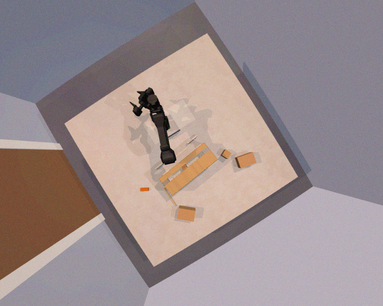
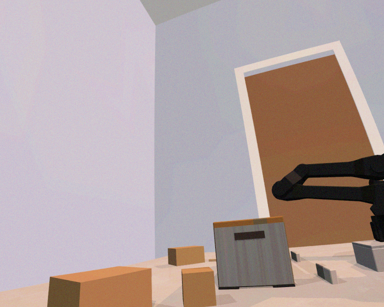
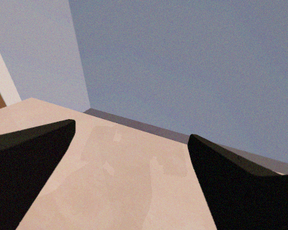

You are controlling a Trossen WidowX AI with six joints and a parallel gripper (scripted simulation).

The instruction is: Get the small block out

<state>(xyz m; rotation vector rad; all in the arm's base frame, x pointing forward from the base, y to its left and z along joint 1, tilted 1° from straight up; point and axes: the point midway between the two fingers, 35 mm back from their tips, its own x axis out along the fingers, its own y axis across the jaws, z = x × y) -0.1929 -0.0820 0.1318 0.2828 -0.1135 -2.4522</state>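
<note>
The clear-fronted wooden box is 520 mm ahead of my gripper tip, 140 mm to the left of it and 110 mm below it. The rest, counted from my gripper tip: tan block 540 mm ahead, 130 mm to the left, 90 mm below; then thin stick 710 mm ahead, 60 mm to the right, 170 mm below; then orange piece 590 mm ahead, 220 mm to the right, 170 mm below.
</note>
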